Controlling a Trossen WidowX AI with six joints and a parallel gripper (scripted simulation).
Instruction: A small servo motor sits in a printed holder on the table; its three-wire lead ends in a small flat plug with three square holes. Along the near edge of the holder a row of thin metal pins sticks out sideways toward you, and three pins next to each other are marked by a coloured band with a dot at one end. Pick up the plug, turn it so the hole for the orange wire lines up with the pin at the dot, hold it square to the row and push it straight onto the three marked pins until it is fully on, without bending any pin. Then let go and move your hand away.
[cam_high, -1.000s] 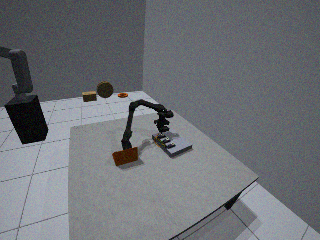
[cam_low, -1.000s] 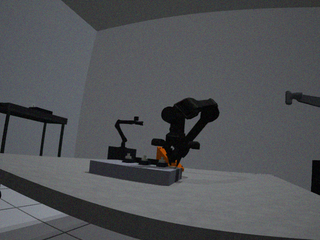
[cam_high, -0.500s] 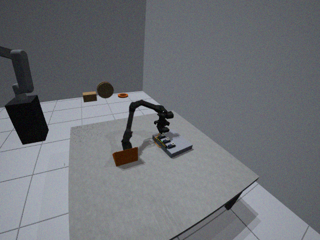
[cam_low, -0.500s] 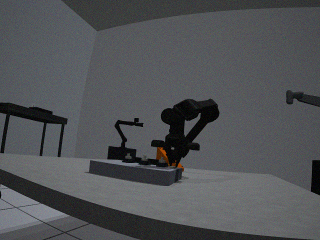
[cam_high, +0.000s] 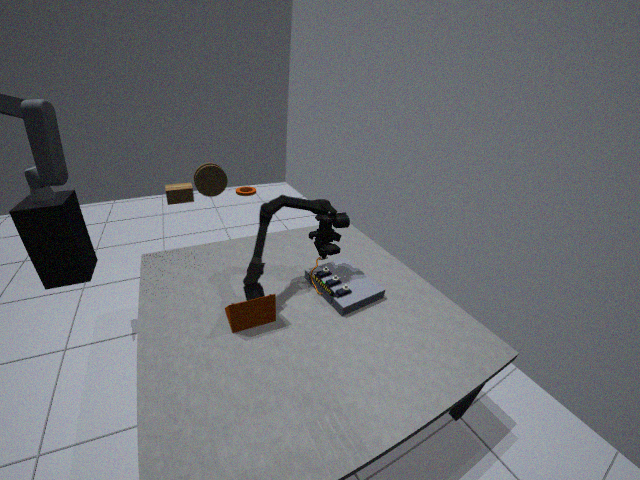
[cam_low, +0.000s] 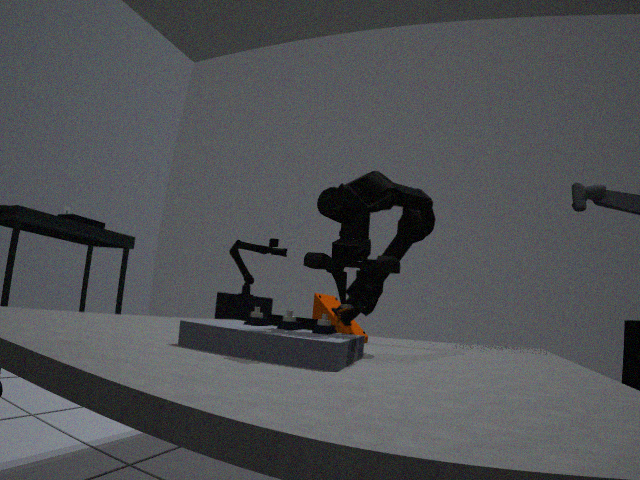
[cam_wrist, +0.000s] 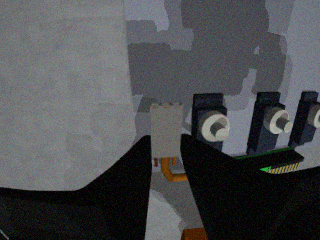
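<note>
The green band lies 130 mm to the right of my gripper tip, 60 mm behind it and 30 mm below it. The rest, counted from my gripper tip: holder 110 mm to the right, 100 mm ahead, 80 mm below.
</note>
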